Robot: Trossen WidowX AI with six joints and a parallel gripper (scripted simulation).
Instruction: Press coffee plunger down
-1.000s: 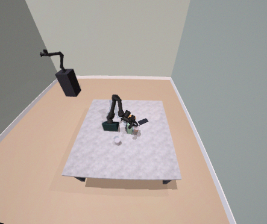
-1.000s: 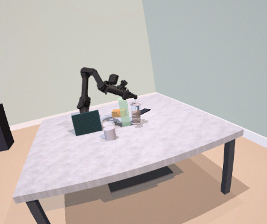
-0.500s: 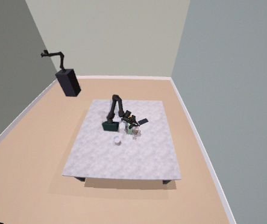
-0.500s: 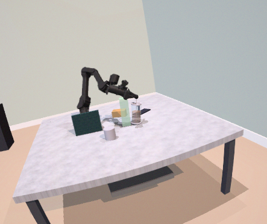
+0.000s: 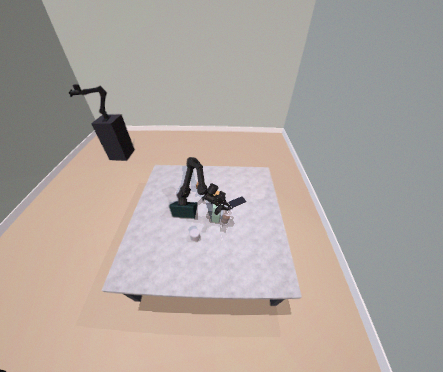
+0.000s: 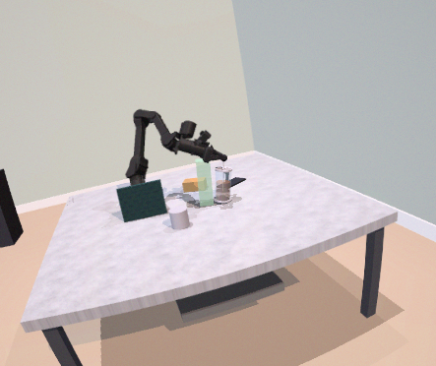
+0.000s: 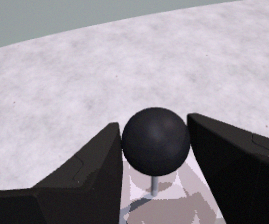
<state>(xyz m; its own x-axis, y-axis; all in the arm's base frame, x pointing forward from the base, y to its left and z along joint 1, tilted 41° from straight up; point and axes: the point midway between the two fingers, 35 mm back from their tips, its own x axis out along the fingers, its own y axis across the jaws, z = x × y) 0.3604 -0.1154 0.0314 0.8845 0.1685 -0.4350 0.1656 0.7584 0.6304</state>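
My gripper tip is now 10 cm above the coffee press, 2 cm to the right of it and 1 cm past it. From my gripper tip the other things lie so: tall pale green box 10 cm behind, 9 cm below, 2 cm to the left.
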